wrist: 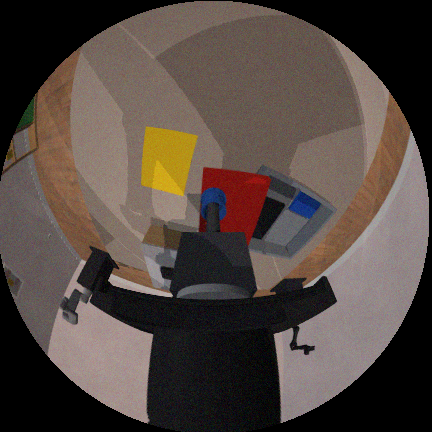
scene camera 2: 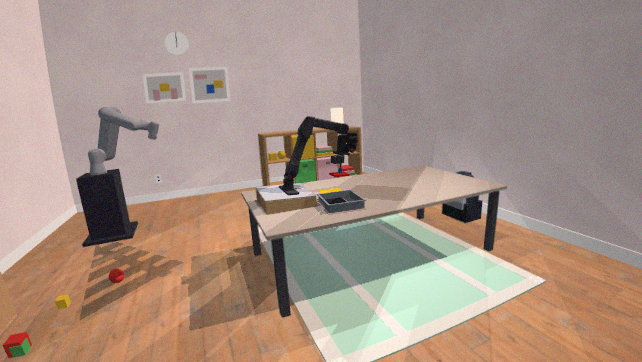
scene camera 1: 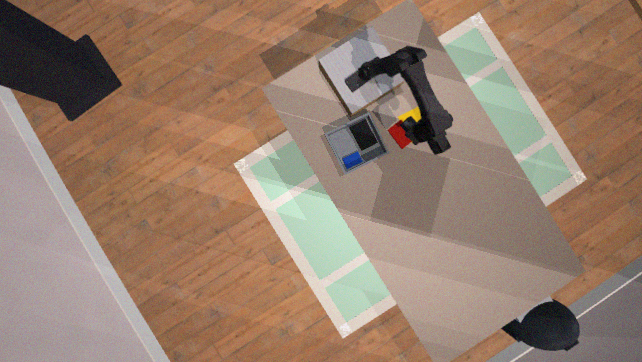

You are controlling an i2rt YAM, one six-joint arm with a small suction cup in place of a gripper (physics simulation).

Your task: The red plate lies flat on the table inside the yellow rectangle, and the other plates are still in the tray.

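The suction cup (wrist: 212,194) is 14 cm from the lens, while a red plate (wrist: 245,192) sits 16 cm from the lens.
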